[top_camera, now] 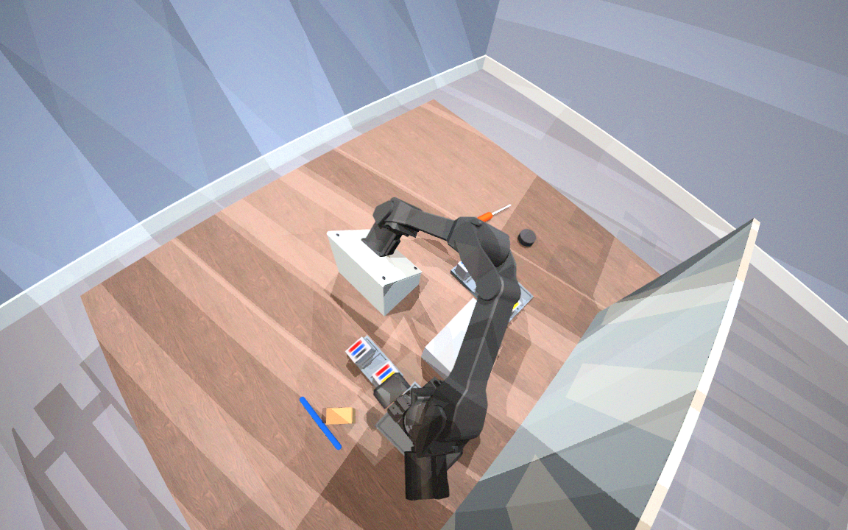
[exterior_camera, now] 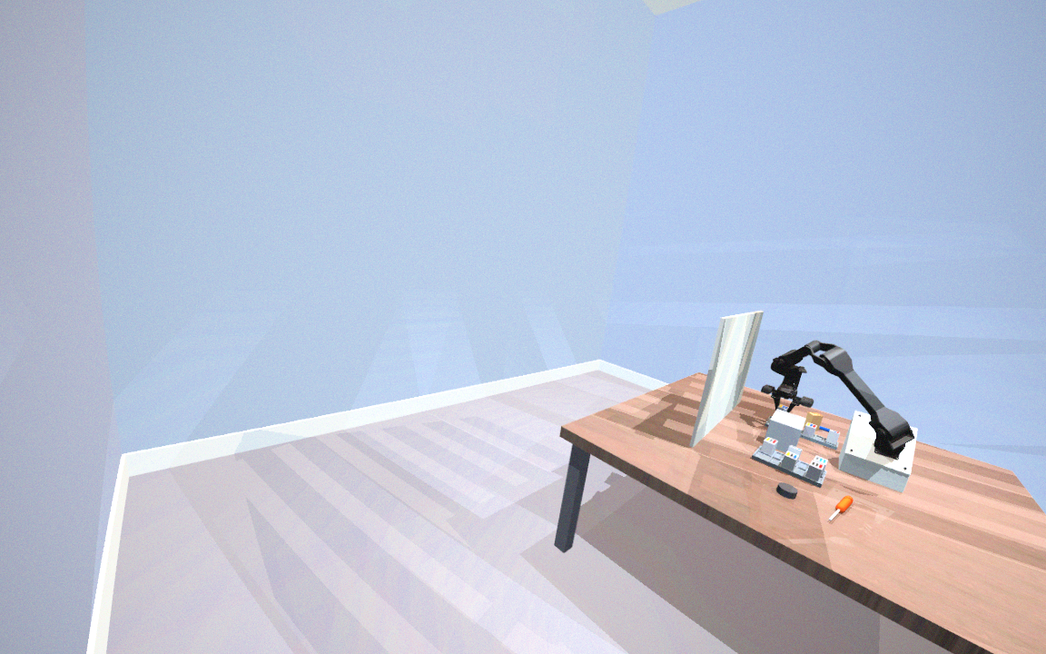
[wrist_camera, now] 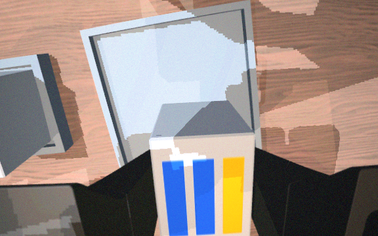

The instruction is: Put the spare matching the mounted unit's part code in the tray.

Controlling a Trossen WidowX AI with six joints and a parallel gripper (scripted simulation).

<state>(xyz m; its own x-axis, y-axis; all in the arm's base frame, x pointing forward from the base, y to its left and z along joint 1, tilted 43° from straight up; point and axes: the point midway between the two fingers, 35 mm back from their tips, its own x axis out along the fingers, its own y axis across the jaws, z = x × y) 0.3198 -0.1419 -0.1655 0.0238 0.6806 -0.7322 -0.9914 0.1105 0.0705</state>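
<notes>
Now: the flat grey tray 10 mm behind my gripper tip and 50 mm below it. From my gripper tip the other things lie so: mounted unit: 30 mm behind, 210 mm to the left; blue pen: 150 mm behind, 130 mm to the right, 40 mm below; tan block: 120 mm behind, 90 mm to the right, 10 mm below.
</notes>
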